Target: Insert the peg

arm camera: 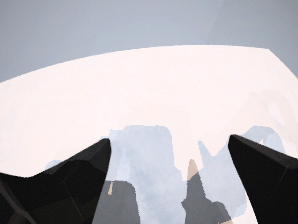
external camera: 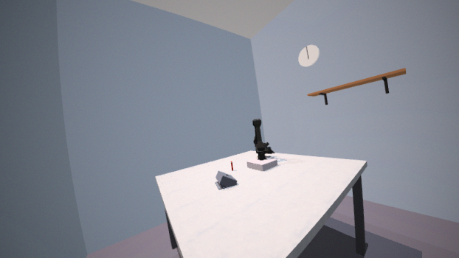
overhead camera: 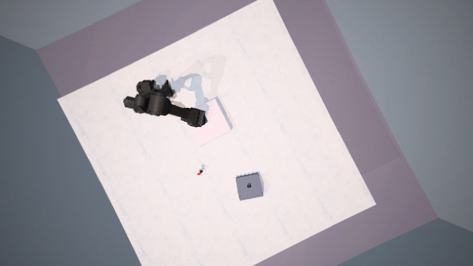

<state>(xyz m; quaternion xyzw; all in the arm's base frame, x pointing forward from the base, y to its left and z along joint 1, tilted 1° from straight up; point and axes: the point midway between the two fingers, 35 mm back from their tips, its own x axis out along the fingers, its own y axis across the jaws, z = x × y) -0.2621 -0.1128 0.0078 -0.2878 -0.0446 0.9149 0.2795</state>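
Now: the red peg 54 cm ahead of my gripper tip, 4 cm to the right of it and 2 cm above it. Also, from my gripper tip: grey sloped panel (74 cm ahead, 16 cm to the left, 1 cm below).
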